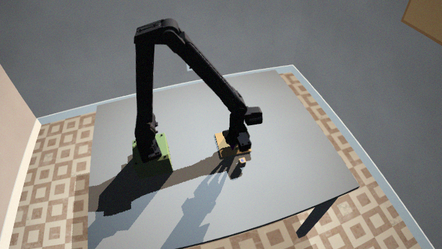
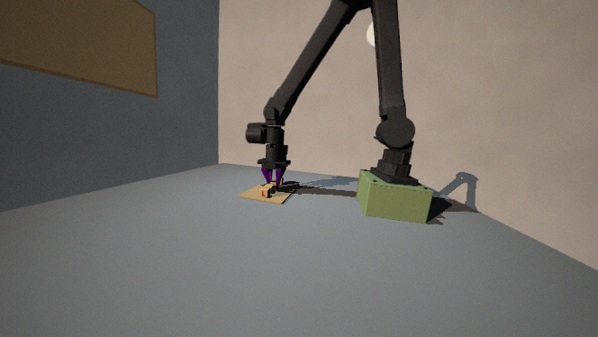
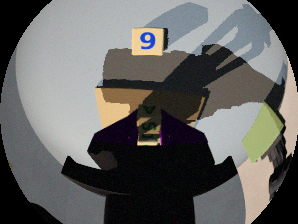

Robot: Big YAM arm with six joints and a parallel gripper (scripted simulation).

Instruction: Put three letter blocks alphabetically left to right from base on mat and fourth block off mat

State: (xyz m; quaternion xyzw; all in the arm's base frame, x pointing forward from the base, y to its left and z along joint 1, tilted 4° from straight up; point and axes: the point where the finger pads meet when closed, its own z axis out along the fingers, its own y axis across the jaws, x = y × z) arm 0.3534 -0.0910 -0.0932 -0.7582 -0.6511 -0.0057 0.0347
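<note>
Now: hand 40 mm to the right of the block and 10 mm short of it. Also, from my hand: tan mat: 40 mm to the left, 10 mm below, 10 mm ahead.
</note>
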